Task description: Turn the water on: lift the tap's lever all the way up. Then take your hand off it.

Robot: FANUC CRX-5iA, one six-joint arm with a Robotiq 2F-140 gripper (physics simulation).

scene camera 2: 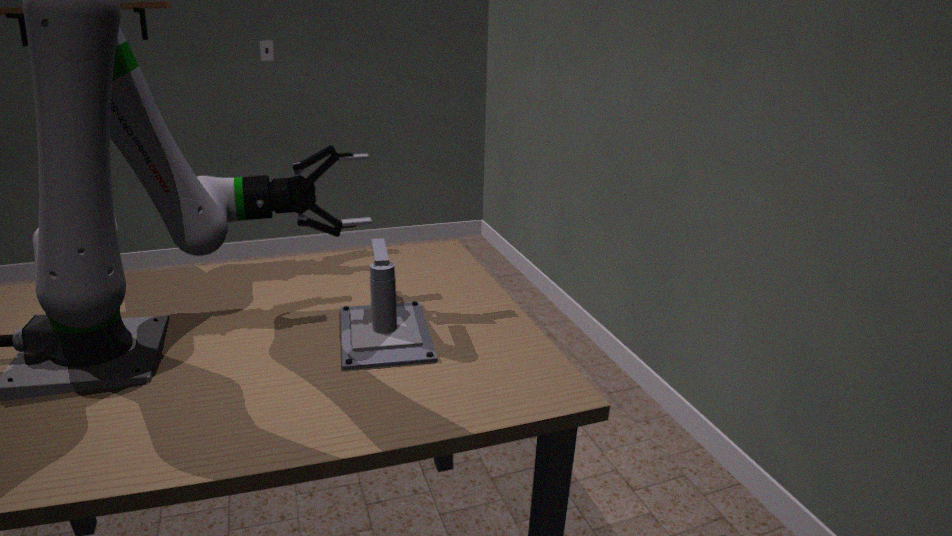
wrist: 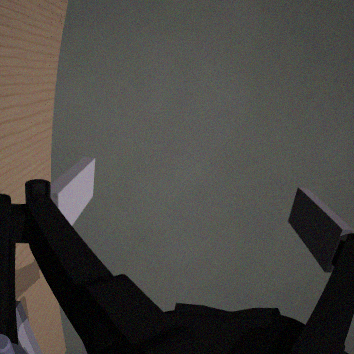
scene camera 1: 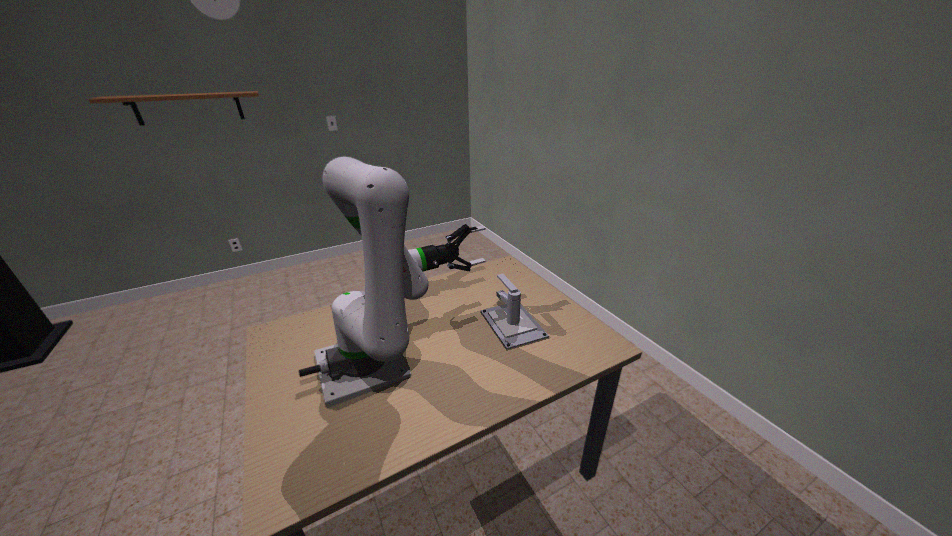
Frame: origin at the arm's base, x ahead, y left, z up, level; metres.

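Seen in the pictures: gripper, fingertip midpoint: [scene camera 2: 369, 189] [wrist: 197, 191] [scene camera 1: 484, 244]; arm's base, origin of the base link: [scene camera 2: 91, 348] [scene camera 1: 362, 361].
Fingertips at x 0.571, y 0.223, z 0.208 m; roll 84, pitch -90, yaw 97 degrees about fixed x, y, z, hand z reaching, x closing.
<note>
Offsets run from my fingertips to a thing's top centre. "spot": to the spot under its first point. Level surfaces: height alone.
The grey tap @[spot: 0.286 m right, 0.027 m back, 0.137 m down] [scene camera 1: 513, 309] [scene camera 2: 383, 299] stands upright on its base plate @[spot: 0.381 m right, 0.028 m back, 0.215 m down] [scene camera 1: 526, 341] [scene camera 2: 389, 362]. Its flat lever @[0.205 m right, 0.009 m back, 0.067 m down] [scene camera 1: 507, 283] [scene camera 2: 379, 250] runs from the column top toward the table's far side and looks tilted somewhat upward; whether it is at its upper stop I cannot tell. The short spout @[0.197 m right, 0.009 m back, 0.124 m down] [scene camera 1: 502, 296] shows below the lever in scene camera 1. My gripper [scene camera 1: 480, 245] [scene camera 2: 364, 188] [wrist: 197, 191] is wide open and empty, pointing level to the right. It hangs higher than the lever, apart from it. In the wrist view, grey tap parts show at the lower left edge.
The white arm [scene camera 1: 383, 266] [scene camera 2: 76, 166] stands on its mounting plate at the left of the wooden table @[0.223 m down] [scene camera 1: 453, 399] [scene camera 2: 299, 426] [wrist: 25, 100]. A green wall [scene camera 1: 699, 199] [scene camera 2: 699, 199] rises beyond the table's right edge. A wooden shelf [scene camera 1: 174, 97] hangs on the back wall.
</note>
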